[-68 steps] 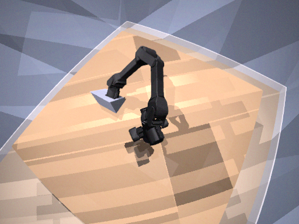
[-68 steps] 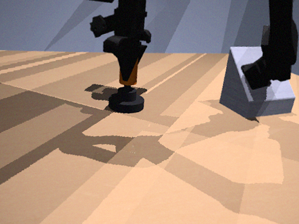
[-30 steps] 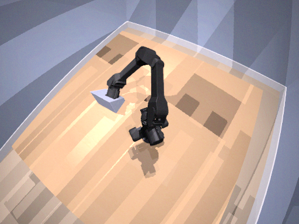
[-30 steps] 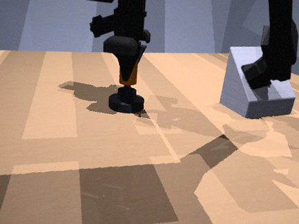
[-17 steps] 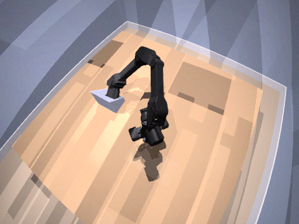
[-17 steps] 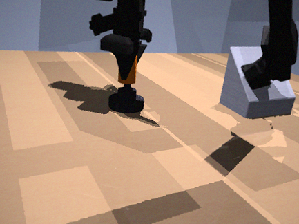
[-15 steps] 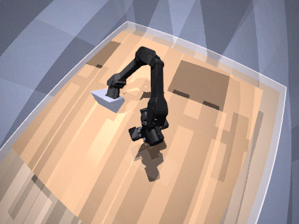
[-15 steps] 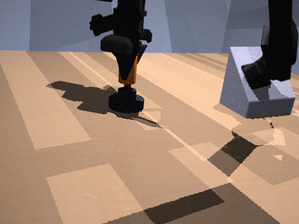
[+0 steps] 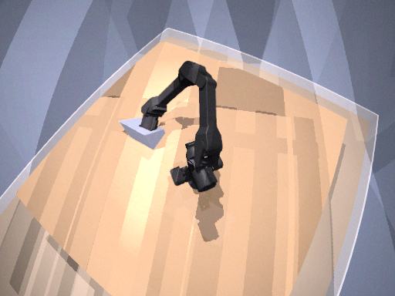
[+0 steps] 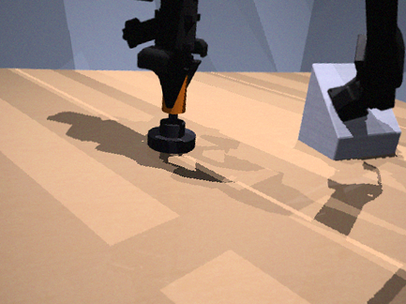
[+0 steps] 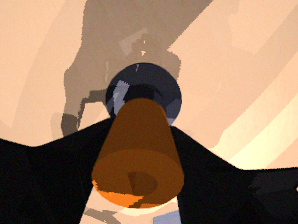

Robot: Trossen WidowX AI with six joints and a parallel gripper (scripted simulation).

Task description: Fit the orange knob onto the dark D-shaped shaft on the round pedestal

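The orange knob is 2 cm above my gripper tip. From my gripper tip the other things lie so: dark pedestal (4 cm below).
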